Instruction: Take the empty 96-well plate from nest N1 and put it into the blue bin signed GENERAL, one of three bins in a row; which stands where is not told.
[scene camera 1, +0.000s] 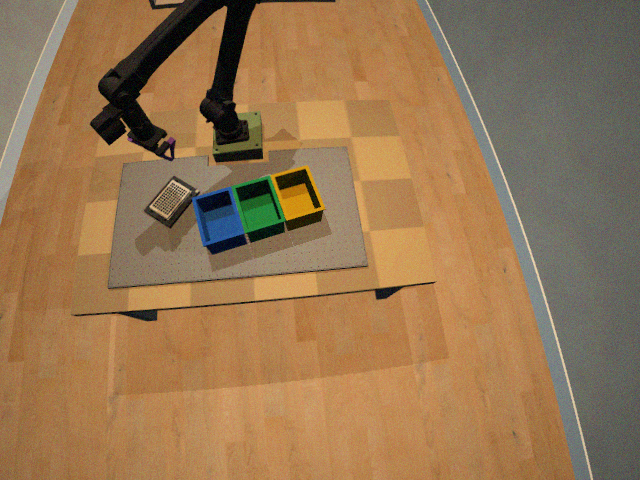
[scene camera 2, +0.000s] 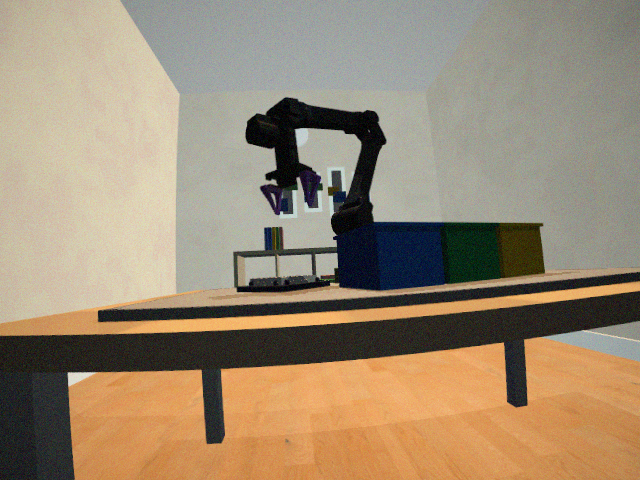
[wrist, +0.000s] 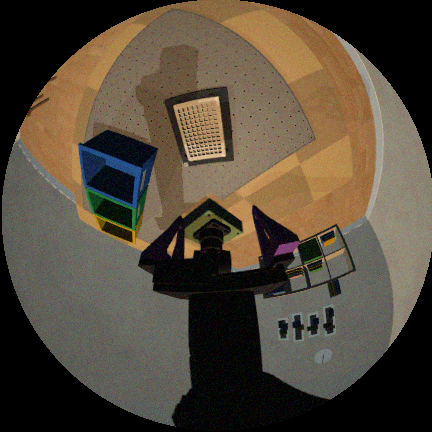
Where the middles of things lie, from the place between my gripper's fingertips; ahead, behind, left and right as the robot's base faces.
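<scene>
Dark nest (wrist: 221, 92): 7 cm ahead of my hand, 3 cm to the right, 18 cm below. Pale 96-well plate (scene camera 1: 174, 195): 7 cm ahead of my hand, 3 cm to the right, 16 cm below.
</scene>
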